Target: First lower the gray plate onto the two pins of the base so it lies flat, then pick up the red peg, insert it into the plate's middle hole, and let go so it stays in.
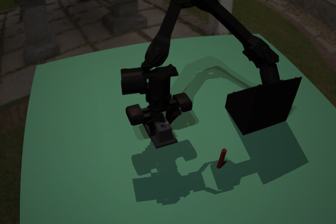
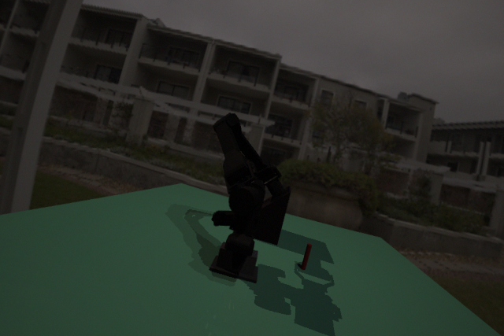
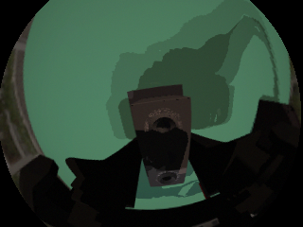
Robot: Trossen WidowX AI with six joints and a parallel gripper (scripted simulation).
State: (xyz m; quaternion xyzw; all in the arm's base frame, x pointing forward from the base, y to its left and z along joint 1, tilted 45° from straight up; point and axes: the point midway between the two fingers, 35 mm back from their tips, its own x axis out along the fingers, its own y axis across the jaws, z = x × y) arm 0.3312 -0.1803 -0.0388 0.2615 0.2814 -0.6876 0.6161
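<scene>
The gray plate is 30 mm above my gripper tip. From my gripper tip the other things lie so: red peg 100 mm behind, 200 mm to the left, 20 mm above.
</scene>
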